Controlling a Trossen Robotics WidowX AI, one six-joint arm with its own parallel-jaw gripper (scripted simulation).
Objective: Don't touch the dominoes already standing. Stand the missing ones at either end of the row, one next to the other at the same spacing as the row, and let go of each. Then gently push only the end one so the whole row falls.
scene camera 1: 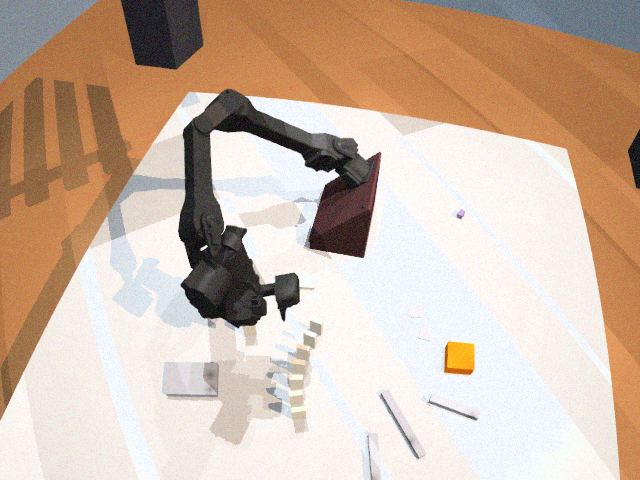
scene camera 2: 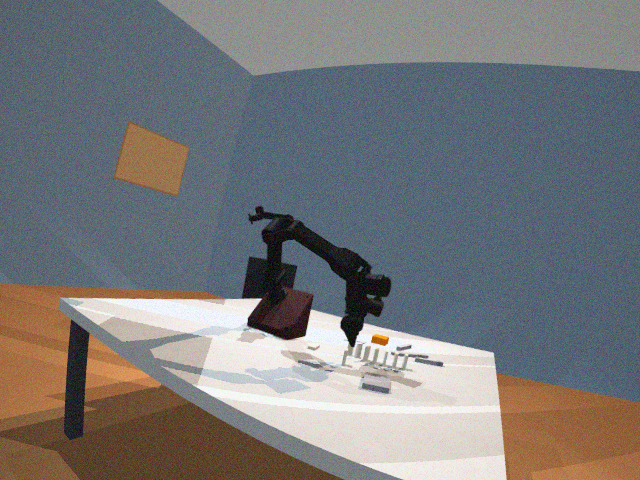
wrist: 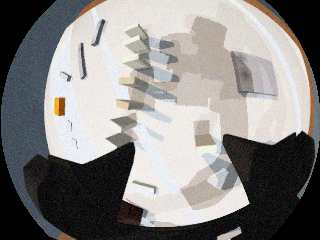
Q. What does my gripper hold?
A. Nothing.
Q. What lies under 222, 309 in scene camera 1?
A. My gripper.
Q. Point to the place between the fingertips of my gripper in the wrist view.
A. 181, 143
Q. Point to a grey flat plate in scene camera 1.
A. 185, 379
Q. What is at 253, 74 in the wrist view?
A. A grey flat plate.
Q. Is my gripper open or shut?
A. Open.
